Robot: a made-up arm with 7 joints. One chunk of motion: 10 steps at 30 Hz.
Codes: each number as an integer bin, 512 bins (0 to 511) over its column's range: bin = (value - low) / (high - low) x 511, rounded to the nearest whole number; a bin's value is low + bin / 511 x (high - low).
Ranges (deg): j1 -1.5..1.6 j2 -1.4..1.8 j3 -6.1..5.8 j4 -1.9..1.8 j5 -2..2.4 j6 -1.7..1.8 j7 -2.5..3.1
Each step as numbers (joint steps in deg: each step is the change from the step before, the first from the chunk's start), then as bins.
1 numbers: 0.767 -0.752 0.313 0.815 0.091 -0.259 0.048
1 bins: 374 103 275 375 243 210 233
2 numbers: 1.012 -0.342 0.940 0.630 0.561 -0.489 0.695
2 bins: 414 169 302 349 297 177 292
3 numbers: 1.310 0.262 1.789 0.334 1.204 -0.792 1.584
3 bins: 463 265 339 309 372 133 373
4 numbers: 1.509 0.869 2.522 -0.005 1.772 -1.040 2.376
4 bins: 496 362 370 262 438 96 445
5 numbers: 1.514 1.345 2.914 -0.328 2.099 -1.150 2.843
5 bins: 497 438 387 217 476 80 488
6 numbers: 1.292 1.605 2.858 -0.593 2.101 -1.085 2.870
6 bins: 460 480 385 181 476 90 490
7 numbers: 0.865 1.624 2.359 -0.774 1.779 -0.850 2.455
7 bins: 390 483 363 156 439 124 452
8 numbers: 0.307 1.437 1.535 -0.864 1.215 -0.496 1.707
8 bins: 298 453 328 143 373 176 384
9 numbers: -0.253 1.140 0.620 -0.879 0.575 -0.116 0.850
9 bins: 206 406 289 141 299 231 306
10 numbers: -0.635 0.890 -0.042 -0.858 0.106 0.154 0.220
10 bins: 143 366 260 144 245 271 248
